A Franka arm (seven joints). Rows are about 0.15 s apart.
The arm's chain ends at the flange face. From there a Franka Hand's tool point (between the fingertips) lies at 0.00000 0.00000 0.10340 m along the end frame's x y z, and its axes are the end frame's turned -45 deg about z.
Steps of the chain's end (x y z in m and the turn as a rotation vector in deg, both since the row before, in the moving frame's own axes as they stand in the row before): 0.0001 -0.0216 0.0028 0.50 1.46 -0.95; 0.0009 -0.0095 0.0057 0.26 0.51 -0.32; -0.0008 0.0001 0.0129 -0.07 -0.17 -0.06; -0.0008 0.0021 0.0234 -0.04 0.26 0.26; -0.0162 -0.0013 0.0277 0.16 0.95 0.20; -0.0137 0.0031 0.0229 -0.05 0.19 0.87; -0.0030 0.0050 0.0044 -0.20 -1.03 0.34; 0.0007 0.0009 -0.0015 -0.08 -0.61 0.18
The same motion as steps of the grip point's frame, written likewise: 0.0179 -0.0140 0.0028 -0.68 1.39 -0.95; 0.0083 -0.0058 0.0057 -0.18 0.54 -0.32; -0.0009 -0.0006 0.0129 0.07 -0.17 -0.06; -0.0018 0.0013 0.0234 -0.21 0.16 0.26; -0.0091 -0.0114 0.0277 -0.56 0.78 0.20; -0.0117 -0.0072 0.0229 -0.17 0.10 0.87; -0.0072 0.0004 0.0044 0.59 -0.87 0.34; -0.0010 0.0005 -0.0015 0.37 -0.49 0.18
